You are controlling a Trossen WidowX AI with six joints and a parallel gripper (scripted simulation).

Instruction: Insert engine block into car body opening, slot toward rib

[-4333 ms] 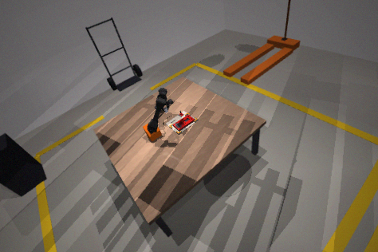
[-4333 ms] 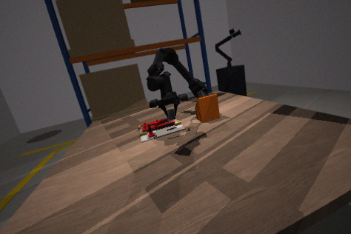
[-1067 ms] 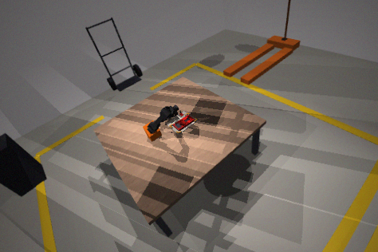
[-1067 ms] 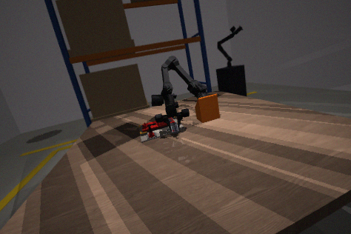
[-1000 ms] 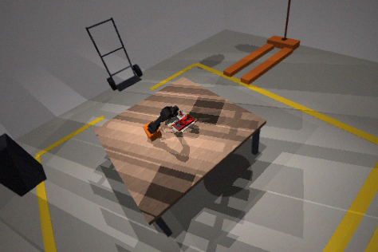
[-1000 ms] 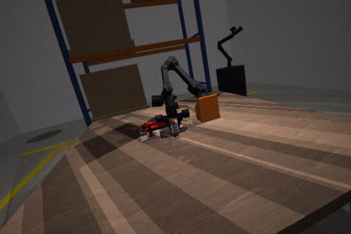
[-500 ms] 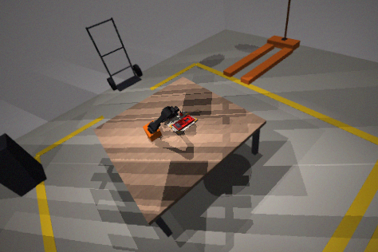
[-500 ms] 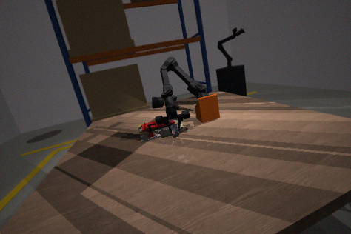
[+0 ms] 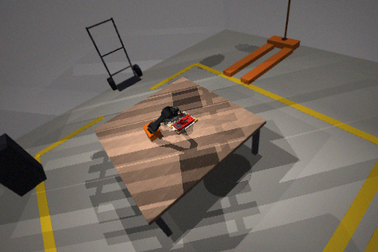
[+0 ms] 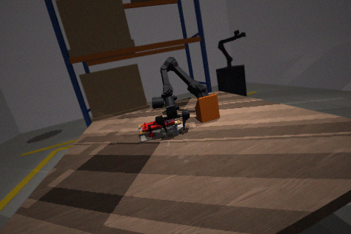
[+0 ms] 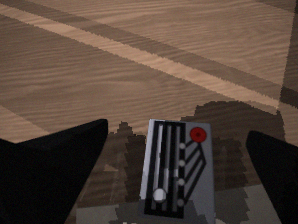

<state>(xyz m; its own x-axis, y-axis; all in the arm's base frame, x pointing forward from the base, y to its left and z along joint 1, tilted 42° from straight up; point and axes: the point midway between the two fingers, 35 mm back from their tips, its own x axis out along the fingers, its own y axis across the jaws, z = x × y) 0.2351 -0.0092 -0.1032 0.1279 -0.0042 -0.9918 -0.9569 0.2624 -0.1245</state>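
The engine block lies 1 cm behind my gripper tip and 2 cm to the right of it.
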